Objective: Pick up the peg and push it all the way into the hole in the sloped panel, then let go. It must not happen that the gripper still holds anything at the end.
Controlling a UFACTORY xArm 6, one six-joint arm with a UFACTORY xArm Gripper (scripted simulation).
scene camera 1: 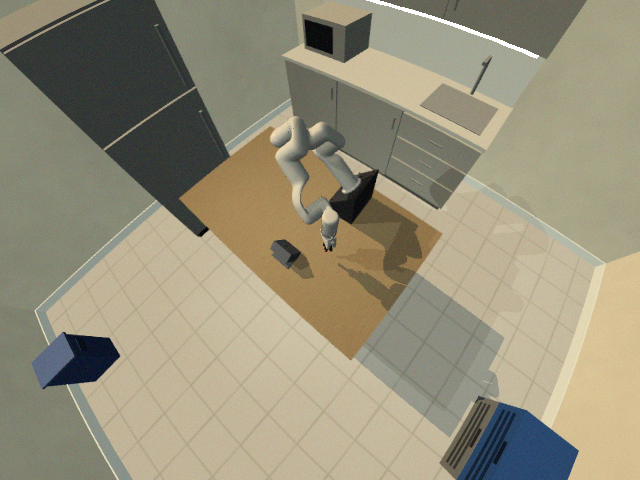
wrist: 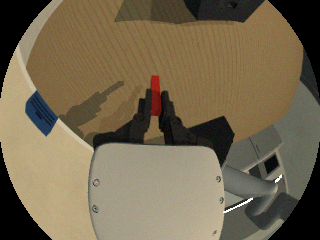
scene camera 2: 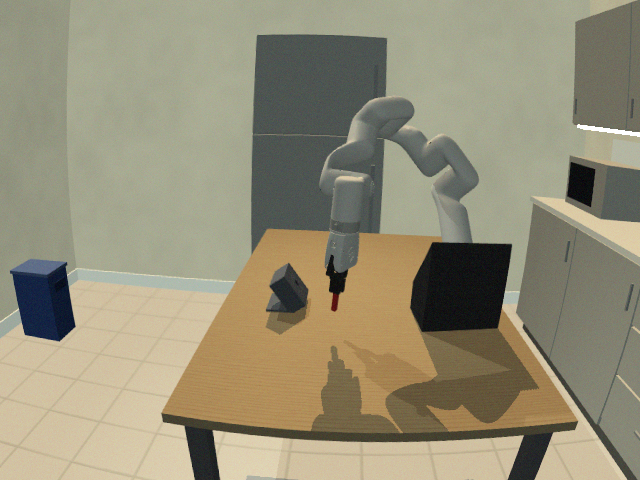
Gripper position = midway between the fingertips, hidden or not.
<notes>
In view: my gripper (scene camera 2: 336,291).
My gripper is seen too in the wrist view (wrist: 155,98).
</notes>
